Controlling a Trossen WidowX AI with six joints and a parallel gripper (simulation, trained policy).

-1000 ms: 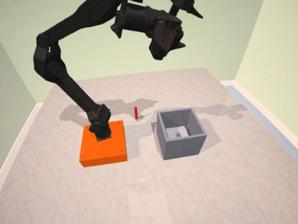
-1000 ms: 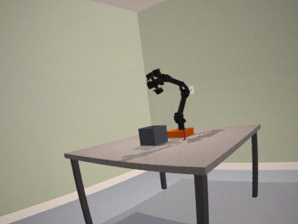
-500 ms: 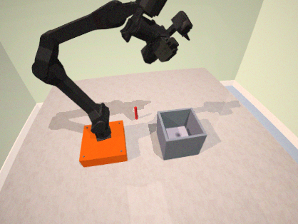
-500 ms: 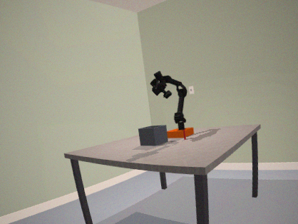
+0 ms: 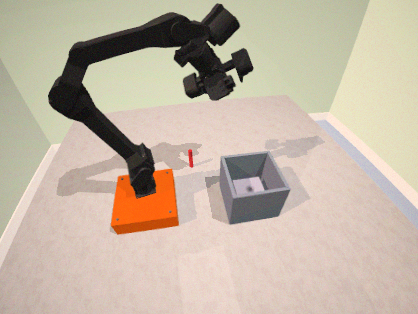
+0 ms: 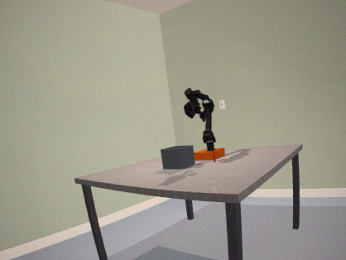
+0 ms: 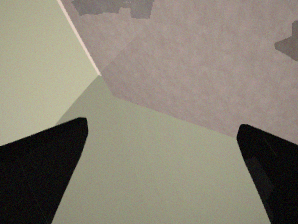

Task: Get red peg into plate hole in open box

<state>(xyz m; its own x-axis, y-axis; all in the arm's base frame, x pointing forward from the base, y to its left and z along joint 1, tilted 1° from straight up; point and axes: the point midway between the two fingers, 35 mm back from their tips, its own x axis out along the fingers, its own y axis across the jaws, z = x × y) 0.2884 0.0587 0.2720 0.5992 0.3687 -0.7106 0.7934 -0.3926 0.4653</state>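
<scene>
The red peg lies 12 cm behind my gripper tip, 3 cm to the left of it and 27 cm below it. The rest, counted from my gripper tip: pale plate 19 cm to the right, 26 cm below.
</scene>
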